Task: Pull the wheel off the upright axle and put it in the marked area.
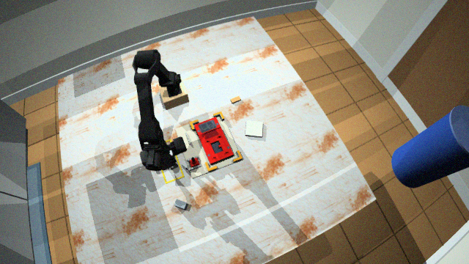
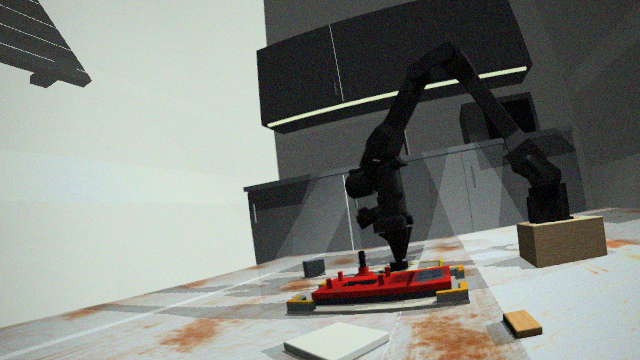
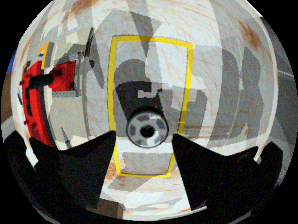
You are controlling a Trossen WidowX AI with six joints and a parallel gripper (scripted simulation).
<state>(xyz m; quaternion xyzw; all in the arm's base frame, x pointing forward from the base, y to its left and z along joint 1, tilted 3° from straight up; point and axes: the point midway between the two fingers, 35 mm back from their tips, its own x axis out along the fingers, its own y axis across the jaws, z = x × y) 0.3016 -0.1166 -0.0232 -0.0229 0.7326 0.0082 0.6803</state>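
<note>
My gripper tip is 10 mm short of the wheel and 10 mm above it. Round my gripper tip: upright axle: 100 mm to the left, 50 mm ahead, 20 mm above; then white tile: 410 mm to the left, 10 mm below, 10 mm behind; then grey block: 210 mm ahead.
</note>
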